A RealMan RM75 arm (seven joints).
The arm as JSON. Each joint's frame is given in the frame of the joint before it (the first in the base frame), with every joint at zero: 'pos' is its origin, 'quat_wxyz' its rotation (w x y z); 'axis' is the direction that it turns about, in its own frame. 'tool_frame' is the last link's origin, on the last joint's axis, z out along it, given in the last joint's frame.
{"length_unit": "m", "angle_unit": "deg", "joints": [
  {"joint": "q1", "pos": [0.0, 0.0, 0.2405], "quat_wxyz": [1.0, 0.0, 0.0, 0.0], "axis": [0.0, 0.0, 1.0]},
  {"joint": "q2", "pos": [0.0, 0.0, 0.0], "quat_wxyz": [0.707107, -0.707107, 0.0, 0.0], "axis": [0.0, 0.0, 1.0]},
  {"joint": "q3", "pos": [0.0, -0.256, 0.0], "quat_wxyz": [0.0, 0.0, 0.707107, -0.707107], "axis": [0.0, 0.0, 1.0]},
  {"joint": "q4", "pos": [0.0, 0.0, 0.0], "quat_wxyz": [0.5, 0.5, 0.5, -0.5], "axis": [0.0, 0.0, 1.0]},
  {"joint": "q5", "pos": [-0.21, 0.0, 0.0], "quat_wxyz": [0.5, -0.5, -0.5, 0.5], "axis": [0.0, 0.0, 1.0]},
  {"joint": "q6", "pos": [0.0, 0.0, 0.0], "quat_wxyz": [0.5, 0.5, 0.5, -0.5], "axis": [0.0, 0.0, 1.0]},
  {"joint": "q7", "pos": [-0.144, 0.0, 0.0], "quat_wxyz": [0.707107, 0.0, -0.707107, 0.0], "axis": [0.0, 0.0, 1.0]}
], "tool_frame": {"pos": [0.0, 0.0, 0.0], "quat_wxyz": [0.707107, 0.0, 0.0, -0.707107]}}
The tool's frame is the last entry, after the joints.
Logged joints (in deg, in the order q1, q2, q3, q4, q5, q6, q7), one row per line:
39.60, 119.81, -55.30, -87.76, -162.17, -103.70, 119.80
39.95, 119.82, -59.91, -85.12, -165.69, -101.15, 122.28
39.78, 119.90, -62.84, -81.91, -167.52, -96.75, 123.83
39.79, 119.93, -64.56, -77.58, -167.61, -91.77, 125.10
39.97, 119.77, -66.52, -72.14, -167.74, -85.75, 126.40
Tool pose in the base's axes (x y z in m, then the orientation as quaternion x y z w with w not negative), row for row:
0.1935, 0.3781, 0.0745, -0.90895, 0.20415, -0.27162, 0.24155
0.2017, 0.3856, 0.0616, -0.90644, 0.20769, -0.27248, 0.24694
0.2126, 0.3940, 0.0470, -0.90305, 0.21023, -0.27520, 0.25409
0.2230, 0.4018, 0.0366, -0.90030, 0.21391, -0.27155, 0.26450
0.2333, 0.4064, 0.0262, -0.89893, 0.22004, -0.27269, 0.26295
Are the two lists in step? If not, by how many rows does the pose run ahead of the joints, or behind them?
The pose runs 2 rows ahead of the joints: the pose in row i belongs to the joints in row i + 2.
